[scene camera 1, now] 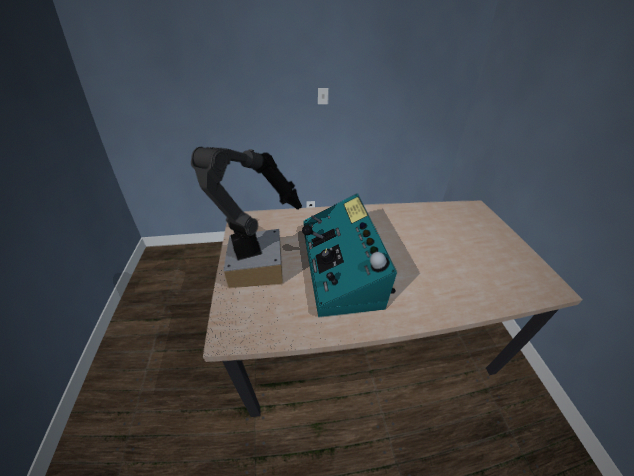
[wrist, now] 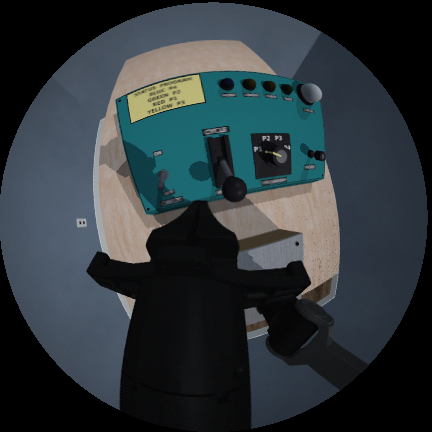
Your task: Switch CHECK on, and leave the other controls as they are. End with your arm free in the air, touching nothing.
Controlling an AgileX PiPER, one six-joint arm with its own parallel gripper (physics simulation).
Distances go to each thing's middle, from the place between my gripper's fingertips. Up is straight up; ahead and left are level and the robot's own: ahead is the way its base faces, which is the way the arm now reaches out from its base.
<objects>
My hand is 14 cm short of the teal control panel (scene camera 1: 364,273), 15 cm to the left of it and 11 cm above it.
</objects>
